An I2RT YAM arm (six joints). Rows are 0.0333 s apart.
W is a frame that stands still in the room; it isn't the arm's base.
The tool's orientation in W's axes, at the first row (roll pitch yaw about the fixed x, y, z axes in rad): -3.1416 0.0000 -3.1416
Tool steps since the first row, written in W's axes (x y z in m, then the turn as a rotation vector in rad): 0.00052 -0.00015 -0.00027 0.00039 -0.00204 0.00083; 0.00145 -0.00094 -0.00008 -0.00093 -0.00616 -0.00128; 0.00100 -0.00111 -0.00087 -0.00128 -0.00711 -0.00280; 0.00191 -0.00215 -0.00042 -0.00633 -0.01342 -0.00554; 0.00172 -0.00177 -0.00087 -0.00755 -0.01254 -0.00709; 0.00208 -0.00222 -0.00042 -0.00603 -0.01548 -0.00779; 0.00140 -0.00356 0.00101 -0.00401 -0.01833 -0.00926; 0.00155 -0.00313 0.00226 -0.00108 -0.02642 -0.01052; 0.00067 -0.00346 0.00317 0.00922 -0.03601 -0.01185; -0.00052 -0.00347 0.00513 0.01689 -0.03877 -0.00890; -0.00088 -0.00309 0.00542 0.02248 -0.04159 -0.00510; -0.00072 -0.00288 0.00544 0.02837 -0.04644 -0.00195; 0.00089 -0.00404 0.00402 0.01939 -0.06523 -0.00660
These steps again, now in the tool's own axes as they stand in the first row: -0.00052 -0.00015 0.00027 -0.00039 -0.00204 -0.00083; -0.00145 -0.00094 0.00008 0.00093 -0.00616 0.00128; -0.00100 -0.00111 0.00087 0.00128 -0.00711 0.00280; -0.00191 -0.00215 0.00042 0.00633 -0.01342 0.00554; -0.00172 -0.00177 0.00087 0.00755 -0.01254 0.00709; -0.00208 -0.00222 0.00042 0.00603 -0.01548 0.00779; -0.00140 -0.00356 -0.00101 0.00401 -0.01833 0.00926; -0.00155 -0.00313 -0.00226 0.00108 -0.02642 0.01052; -0.00067 -0.00346 -0.00317 -0.00922 -0.03601 0.01185; 0.00052 -0.00347 -0.00513 -0.01689 -0.03877 0.00890; 0.00088 -0.00309 -0.00542 -0.02248 -0.04159 0.00510; 0.00072 -0.00288 -0.00544 -0.02837 -0.04644 0.00195; -0.00089 -0.00404 -0.00402 -0.01939 -0.06523 0.00660
